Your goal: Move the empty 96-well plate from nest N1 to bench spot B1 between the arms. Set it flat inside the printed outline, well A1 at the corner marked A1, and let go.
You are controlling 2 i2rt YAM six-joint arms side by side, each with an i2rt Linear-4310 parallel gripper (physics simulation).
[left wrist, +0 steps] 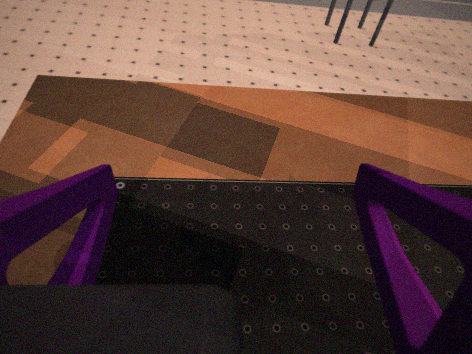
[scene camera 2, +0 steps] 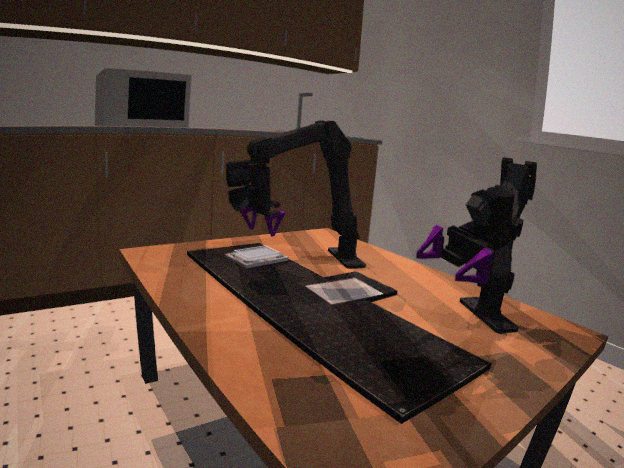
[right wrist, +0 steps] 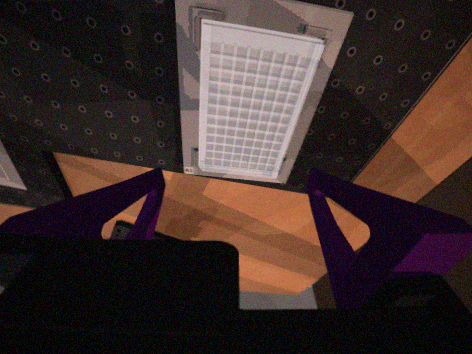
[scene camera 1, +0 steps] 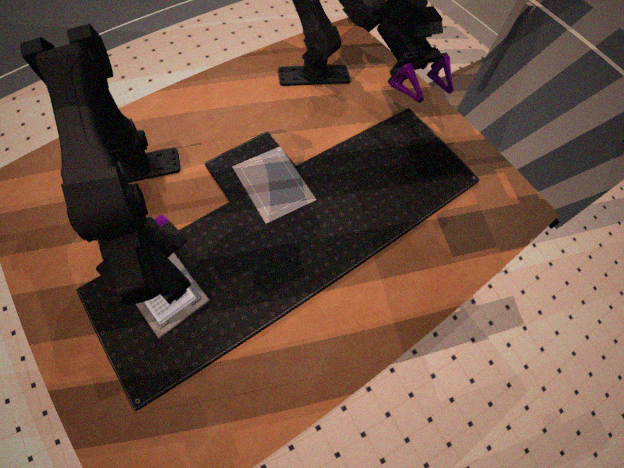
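Where they show: left gripper, between the fingertips: (left wrist: 235,177) (scene camera 2: 435,266) (scene camera 1: 437,96); right gripper, between the fingertips: (scene camera 2: 262,232) (right wrist: 235,176); left arm's base, origin of its link: (scene camera 2: 487,315) (scene camera 1: 313,76); right arm's base, origin of its link: (scene camera 2: 345,258) (scene camera 1: 138,168).
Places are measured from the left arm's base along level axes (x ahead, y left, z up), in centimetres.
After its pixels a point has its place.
Observation:
The white 96-well plate (scene camera 1: 162,308) @[x 63.1, y -39.4, z 3.9 cm] (scene camera 2: 257,251) @[x 58.1, y -39.8, z 3.9 cm] (right wrist: 252,105) @[x 59.4, y -39.4, z 3.9 cm] sits flat in the grey nest N1 (scene camera 1: 160,330) @[x 66.9, y -40.3, z 2.5 cm] (right wrist: 260,10) @[x 64.2, y -35.8, z 2.5 cm]. The nest's A1 label (right wrist: 188,170) @[x 48.9, y -39.4, z 2.5 cm] shows at its lower left corner in the right wrist view. My right gripper (scene camera 2: 262,231) @[x 56.9, y -39.8, z 10.0 cm] (right wrist: 235,176) @[x 56.9, y -39.8, z 10.0 cm] is open and empty, above and apart from the plate; in scene camera 1 its arm hides part of the plate. Bench spot B1 (scene camera 1: 274,183) @[x 36.2, y -14.9, z 1.5 cm] (scene camera 2: 345,290) @[x 35.7, y -14.7, z 1.5 cm] is a pale sheet with a printed outline and no plate on it; its A1 mark is unreadable. My left gripper (scene camera 1: 435,95) @[x 29.6, y 19.9, z 20.6 cm] (scene camera 2: 438,266) @[x 29.6, y 19.9, z 20.6 cm] (left wrist: 235,177) @[x 29.6, y 19.9, z 20.6 cm] is open and empty, away from both.
A black perforated board (scene camera 1: 352,211) @[x 45.1, y 1.5, z 1.3 cm] (scene camera 2: 312,327) @[x 48.1, y 5.6, z 1.3 cm] (left wrist: 300,250) @[x 40.1, y 14.8, z 1.3 cm] lies on the wooden table (scene camera 1: 428,322) @[x 71.8, y 12.8, z 0.0 cm] (scene camera 2: 231,352) @[x 65.3, y 13.7, z 0.0 cm] and carries the nest. B1 lies on its raised-looking side extension. The two arm bases (scene camera 1: 313,75) @[x 3.0, y -0.9, z 3.0 cm] (scene camera 2: 346,256) @[x 28.1, y -43.7, z 1.7 cm] stand along one long side of the board.

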